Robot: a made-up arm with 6 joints. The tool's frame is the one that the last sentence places. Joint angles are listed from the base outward.
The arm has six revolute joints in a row. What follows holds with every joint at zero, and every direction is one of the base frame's.
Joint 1 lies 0.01 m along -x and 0.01 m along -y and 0.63 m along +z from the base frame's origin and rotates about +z.
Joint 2 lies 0.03 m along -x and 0.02 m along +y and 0.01 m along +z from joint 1 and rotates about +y.
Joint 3 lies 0.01 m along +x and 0.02 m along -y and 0.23 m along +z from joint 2 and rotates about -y.
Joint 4 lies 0.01 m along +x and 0.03 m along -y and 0.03 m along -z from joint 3 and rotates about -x.
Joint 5 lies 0.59 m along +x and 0.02 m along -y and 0.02 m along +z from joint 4 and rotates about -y.
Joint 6 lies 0.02 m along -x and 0.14 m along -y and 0.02 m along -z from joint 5 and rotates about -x.
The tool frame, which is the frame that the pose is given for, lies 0.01 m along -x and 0.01 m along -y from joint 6; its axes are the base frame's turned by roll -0.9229, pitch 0.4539 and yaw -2.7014 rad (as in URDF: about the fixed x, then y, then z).
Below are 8 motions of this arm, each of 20 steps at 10 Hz.
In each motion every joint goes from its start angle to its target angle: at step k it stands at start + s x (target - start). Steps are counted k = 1, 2, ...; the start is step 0. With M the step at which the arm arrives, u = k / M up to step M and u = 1 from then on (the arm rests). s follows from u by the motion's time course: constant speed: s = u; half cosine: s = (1 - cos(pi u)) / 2; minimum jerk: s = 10 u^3 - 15 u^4 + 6 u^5.
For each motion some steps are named. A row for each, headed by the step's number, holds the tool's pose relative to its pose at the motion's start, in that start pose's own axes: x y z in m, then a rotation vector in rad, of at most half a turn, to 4 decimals.
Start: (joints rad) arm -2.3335 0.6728 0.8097 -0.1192 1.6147 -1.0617
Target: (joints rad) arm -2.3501 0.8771 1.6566 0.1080 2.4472 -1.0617
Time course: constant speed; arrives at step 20
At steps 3, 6, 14, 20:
3: -0.0452 0.0476 0.0079 -0.0707 -0.1126 0.1800
6: -0.0956 0.0899 0.0115 -0.1421 -0.2242 0.3606
14: -0.2493 0.1720 -0.0011 -0.3373 -0.5185 0.8425
20: -0.3740 0.1994 -0.0314 -0.4912 -0.7370 1.2018

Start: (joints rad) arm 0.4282 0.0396 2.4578 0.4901 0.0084 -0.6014
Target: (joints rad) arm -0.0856 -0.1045 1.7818 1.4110 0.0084 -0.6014
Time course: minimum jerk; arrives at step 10
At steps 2, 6, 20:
2: -0.0089 0.0021 -0.0177 0.0381 -0.0692 -0.0240
6: -0.0444 0.0352 -0.2408 0.4705 -0.8555 -0.1949
20: -0.0043 0.0629 -0.3563 0.6973 -1.2754 -0.2230

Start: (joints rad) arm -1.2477 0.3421 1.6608 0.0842 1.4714 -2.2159
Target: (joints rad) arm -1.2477 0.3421 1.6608 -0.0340 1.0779 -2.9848
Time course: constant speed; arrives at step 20
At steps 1, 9, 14, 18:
1: 0.0014 -0.0004 -0.0009 -0.0202 0.0376 0.0115
9: 0.0114 -0.0033 -0.0083 -0.1886 0.3291 0.1288
14: 0.0168 -0.0046 -0.0134 -0.3005 0.5008 0.2242
18: 0.0206 -0.0055 -0.0175 -0.3937 0.6308 0.3122

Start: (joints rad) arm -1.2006 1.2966 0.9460 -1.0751 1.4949 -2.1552
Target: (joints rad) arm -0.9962 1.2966 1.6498 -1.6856 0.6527 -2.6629
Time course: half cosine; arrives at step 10
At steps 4, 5, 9, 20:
4: 0.1092 0.1313 0.0173 -0.2207 0.4581 0.2049
5: 0.1590 0.1916 0.0104 -0.3258 0.6806 0.2911
9: 0.3017 0.3710 -0.0677 -0.6432 1.4278 0.5309
20: 0.3082 0.3797 -0.0739 -0.6584 1.4687 0.5420

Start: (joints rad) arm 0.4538 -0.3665 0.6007 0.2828 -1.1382 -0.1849
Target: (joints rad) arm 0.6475 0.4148 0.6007 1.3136 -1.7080 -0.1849
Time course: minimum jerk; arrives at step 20
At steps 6, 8, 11, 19, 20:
6: -0.0703 0.0239 -0.0315 0.0860 -0.0335 -0.2409
8: -0.1364 0.0496 -0.0732 0.1817 -0.0645 -0.4601
11: -0.2468 0.1062 -0.1764 0.3916 -0.1091 -0.8218
19: -0.3633 0.2212 -0.3894 0.7968 -0.1226 -1.2502
20: -0.3635 0.2216 -0.3901 0.7982 -0.1225 -1.2511

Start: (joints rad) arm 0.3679 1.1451 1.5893 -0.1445 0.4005 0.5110
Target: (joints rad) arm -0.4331 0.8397 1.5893 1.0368 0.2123 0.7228
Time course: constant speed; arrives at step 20
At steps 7, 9, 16, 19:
7: 0.0240 0.0081 0.2673 0.5712 -0.3493 -0.0941
9: 0.0276 -0.0081 0.3358 0.7300 -0.4593 -0.1406
16: 0.0229 -0.1072 0.5292 1.2588 -0.8782 -0.3665
19: 0.0128 -0.1601 0.5869 1.4680 -1.0740 -0.4924

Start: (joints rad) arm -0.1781 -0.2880 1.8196 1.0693 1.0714 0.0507
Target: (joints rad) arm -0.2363 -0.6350 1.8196 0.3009 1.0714 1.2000
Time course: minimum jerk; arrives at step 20
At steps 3, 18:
3: 0.0015 0.0023 0.0056 0.0335 0.0003 -0.0109
18: 0.0128 0.0591 0.1787 1.0134 -0.0339 -0.6673

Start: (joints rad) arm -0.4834 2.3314 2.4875 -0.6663 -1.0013 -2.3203
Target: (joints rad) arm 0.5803 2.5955 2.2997 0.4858 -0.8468 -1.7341
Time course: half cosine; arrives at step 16
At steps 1, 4, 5, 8, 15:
1: -0.0015 0.0055 0.0033 0.0170 -0.0033 0.0049
4: -0.0190 0.0829 0.0554 0.2685 -0.0581 0.0634
5: -0.0250 0.1245 0.0880 0.4140 -0.0953 0.0870
8: -0.0248 0.2633 0.2314 0.9724 -0.2777 0.1187
15: 0.0532 0.4081 0.5632 1.9710 -0.8077 -0.0272

